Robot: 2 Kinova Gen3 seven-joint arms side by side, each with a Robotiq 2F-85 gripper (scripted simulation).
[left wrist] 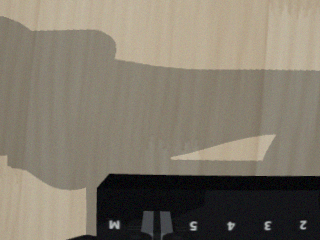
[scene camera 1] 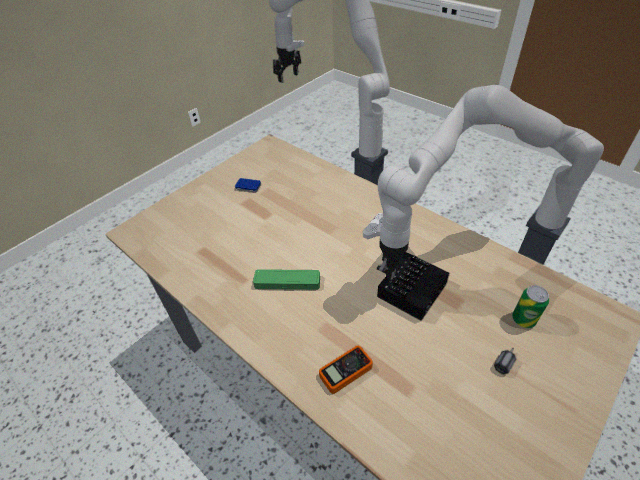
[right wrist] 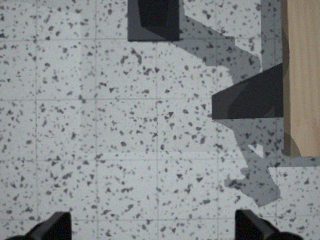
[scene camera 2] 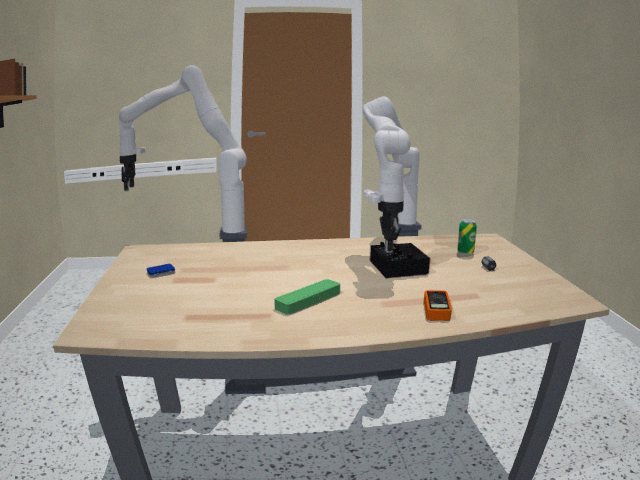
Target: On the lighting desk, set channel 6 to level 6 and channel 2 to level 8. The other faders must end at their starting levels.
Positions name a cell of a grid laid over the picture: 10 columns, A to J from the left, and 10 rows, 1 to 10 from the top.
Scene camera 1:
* green box: E6
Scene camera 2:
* my left gripper: G6
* green box: E7
